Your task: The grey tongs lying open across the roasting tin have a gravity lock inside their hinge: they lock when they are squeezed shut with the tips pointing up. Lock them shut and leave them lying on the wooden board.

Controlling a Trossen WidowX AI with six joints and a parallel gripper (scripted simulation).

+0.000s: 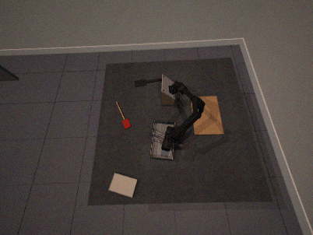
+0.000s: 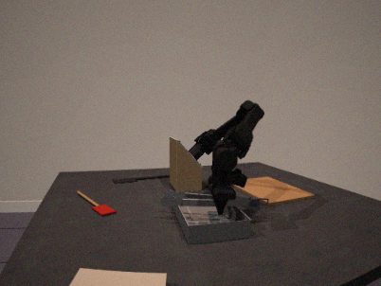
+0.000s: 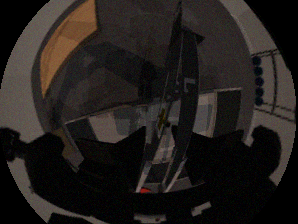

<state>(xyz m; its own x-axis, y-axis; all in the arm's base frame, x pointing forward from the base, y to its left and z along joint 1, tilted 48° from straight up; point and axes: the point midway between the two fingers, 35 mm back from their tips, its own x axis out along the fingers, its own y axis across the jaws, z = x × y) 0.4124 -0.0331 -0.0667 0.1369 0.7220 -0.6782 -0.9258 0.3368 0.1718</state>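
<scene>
The roasting tin lies 40 mm to the right of my gripper tip and 20 mm behind it. From my gripper tip the other things lie so: wooden board 360 mm to the left, 210 mm behind, 20 mm below; pale flat card 360 mm to the right, 290 mm ahead, 20 mm below; red spatula 370 mm to the right, 260 mm behind, 20 mm below.
</scene>
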